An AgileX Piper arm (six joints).
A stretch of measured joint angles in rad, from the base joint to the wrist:
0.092, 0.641, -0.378, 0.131, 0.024, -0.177
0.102, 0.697, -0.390, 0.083, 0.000, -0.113
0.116, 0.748, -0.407, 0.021, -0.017, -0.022
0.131, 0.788, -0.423, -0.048, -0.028, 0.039
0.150, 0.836, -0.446, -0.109, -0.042, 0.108
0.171, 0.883, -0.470, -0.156, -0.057, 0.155
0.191, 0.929, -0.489, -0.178, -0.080, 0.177
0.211, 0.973, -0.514, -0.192, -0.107, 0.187
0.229, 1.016, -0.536, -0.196, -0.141, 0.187
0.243, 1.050, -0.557, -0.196, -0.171, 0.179
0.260, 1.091, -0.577, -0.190, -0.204, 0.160
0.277, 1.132, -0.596, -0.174, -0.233, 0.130
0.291, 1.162, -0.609, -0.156, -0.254, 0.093
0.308, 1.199, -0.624, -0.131, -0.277, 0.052
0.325, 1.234, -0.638, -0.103, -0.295, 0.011
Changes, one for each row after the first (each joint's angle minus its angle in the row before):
0.010, 0.056, -0.012, -0.048, -0.024, 0.064
0.014, 0.051, -0.017, -0.062, -0.017, 0.091
0.015, 0.040, -0.016, -0.069, -0.011, 0.061
0.019, 0.048, -0.023, -0.061, -0.014, 0.069
0.021, 0.047, -0.024, -0.047, -0.015, 0.047
0.020, 0.046, -0.019, -0.022, -0.023, 0.022
0.020, 0.044, -0.025, -0.014, -0.027, 0.010
0.018, 0.043, -0.022, -0.004, -0.034, 0.000
0.014, 0.034, -0.021, 0.000, -0.030, -0.008
0.017, 0.041, -0.020, 0.006, -0.033, -0.019
0.017, 0.041, -0.019, 0.016, -0.029, -0.030
0.014, 0.030, -0.013, 0.018, -0.021, -0.037
0.017, 0.037, -0.015, 0.025, -0.023, -0.041
0.017, 0.035, -0.014, 0.028, -0.018, -0.041

